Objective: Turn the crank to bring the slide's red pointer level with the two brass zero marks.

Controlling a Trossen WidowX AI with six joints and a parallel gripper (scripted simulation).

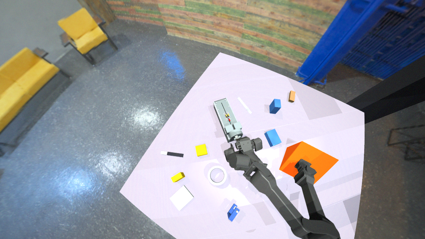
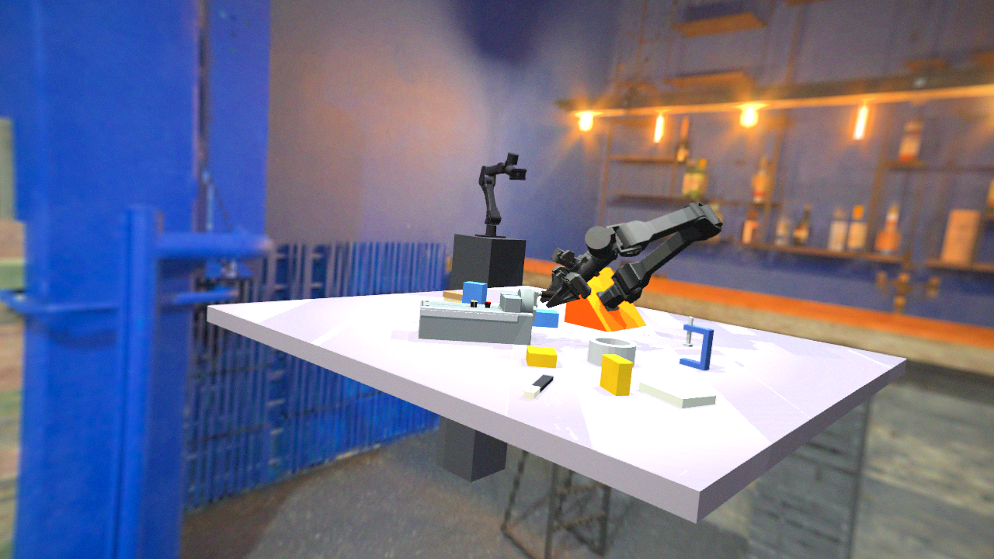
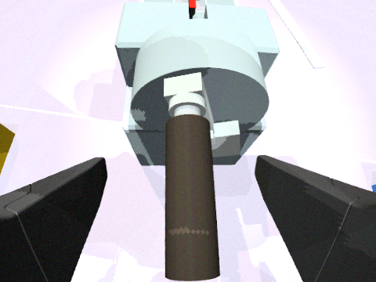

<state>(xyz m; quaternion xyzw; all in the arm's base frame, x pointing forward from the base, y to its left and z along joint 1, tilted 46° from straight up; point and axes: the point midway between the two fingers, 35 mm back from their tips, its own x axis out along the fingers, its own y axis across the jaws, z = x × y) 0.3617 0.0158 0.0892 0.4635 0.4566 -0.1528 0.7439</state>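
Right now my gripper tip is 2 cm below the brown crank handle, 1 cm to the right of it and 1 cm past it. From my gripper tip the other things lie so: metal strip: 28 cm to the right, 9 cm below, 6 cm ahead; blue clamp: 32 cm to the left, 15 cm behind, 4 cm below; red pointer: 9 cm to the right, 9 cm ahead, 1 cm below.
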